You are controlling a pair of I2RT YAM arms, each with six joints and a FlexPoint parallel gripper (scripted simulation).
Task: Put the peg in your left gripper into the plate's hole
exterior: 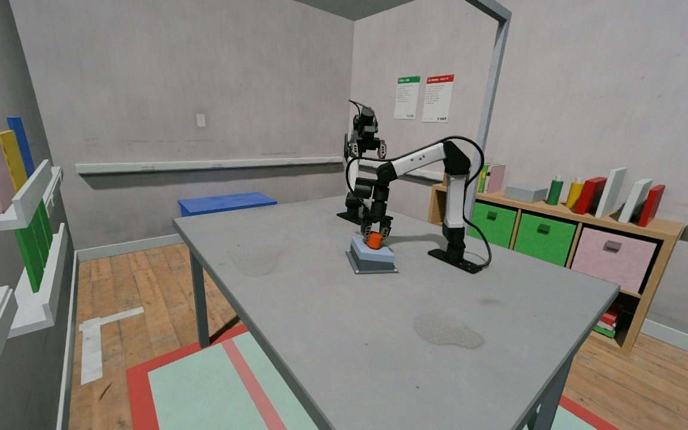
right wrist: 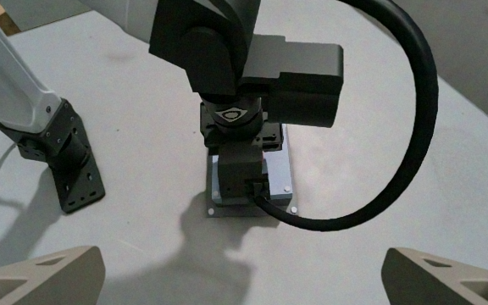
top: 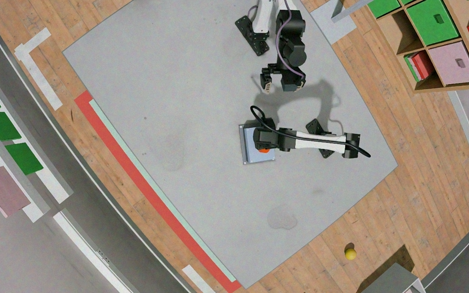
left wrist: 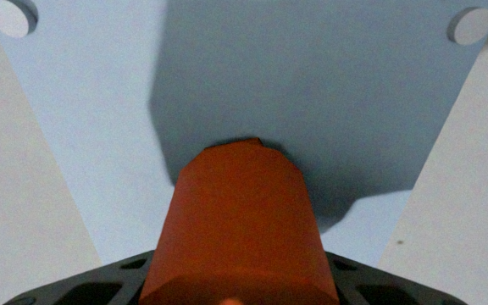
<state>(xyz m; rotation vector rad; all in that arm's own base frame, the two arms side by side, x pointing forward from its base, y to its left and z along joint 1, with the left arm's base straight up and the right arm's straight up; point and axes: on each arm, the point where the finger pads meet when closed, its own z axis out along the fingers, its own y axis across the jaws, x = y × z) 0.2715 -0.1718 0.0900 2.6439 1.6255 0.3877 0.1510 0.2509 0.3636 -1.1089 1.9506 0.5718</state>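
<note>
The orange-red peg lies 2 cm below my left hand. Also, from my left hand: light blue plate: 1 cm ahead, 5 cm below; then dark grey base: 1 cm ahead, 6 cm below.
</note>
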